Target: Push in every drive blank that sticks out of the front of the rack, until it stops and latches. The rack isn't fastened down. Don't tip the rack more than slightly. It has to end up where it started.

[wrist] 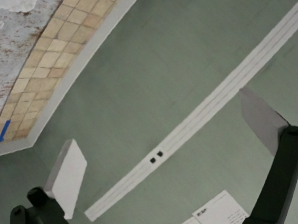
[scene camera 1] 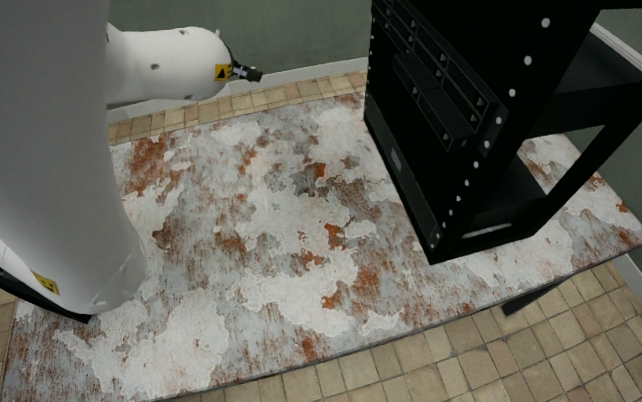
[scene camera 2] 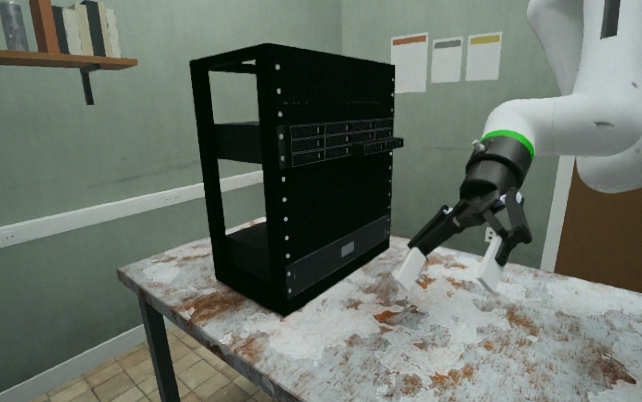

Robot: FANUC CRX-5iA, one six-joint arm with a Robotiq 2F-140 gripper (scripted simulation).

Labels:
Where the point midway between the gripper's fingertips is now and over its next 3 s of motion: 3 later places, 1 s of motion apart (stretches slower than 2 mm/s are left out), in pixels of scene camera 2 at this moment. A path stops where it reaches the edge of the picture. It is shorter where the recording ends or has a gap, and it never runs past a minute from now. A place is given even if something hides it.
My gripper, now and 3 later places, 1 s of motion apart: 437, 285; 378, 169; 395, 138; 419, 136

